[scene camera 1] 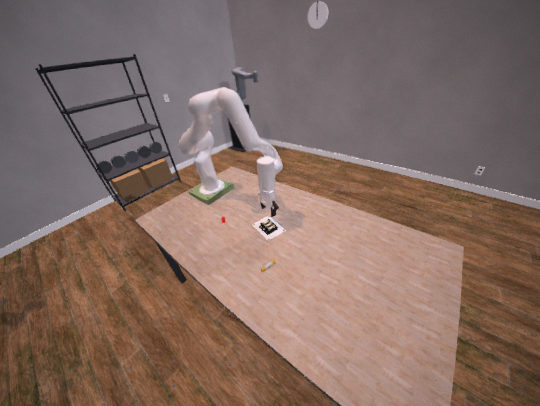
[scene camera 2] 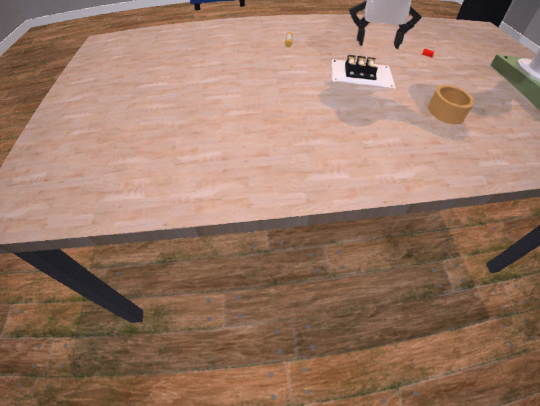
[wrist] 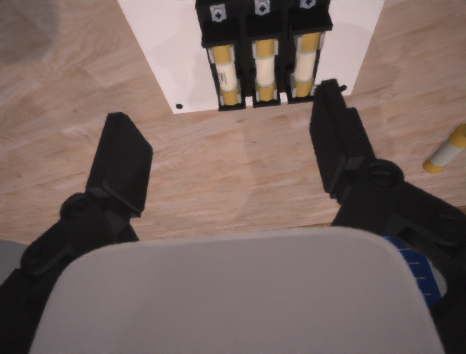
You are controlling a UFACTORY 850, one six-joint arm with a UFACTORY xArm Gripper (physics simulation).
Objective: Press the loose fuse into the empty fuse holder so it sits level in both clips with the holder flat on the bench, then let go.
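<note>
A black three-bay fuse holder (scene camera 1: 268,226) (scene camera 2: 361,70) (wrist: 265,27) stands flat on a white plate (scene camera 2: 337,72) (wrist: 160,55). In the wrist view a left fuse (wrist: 227,75), a middle fuse (wrist: 265,70) and a right fuse (wrist: 305,65) lie side by side in it, each with both gold ends in clips; they look about level with each other. Another fuse (scene camera 1: 268,265) (scene camera 2: 289,39) (wrist: 445,149), gold-ended, lies on the table apart from the holder. My gripper (scene camera 1: 268,209) (scene camera 2: 379,46) (wrist: 222,118) is wide open and empty, above and beside the holder, not touching it.
A small red cylinder (scene camera 1: 223,219) (scene camera 2: 428,52) lies on the table between the plate and the arm's green base (scene camera 1: 200,196) (scene camera 2: 520,80). An orange-brown round bowl (scene camera 2: 450,110) stands near the plate. A black shelf rack (scene camera 1: 86,148) stands by the wall, off the table.
</note>
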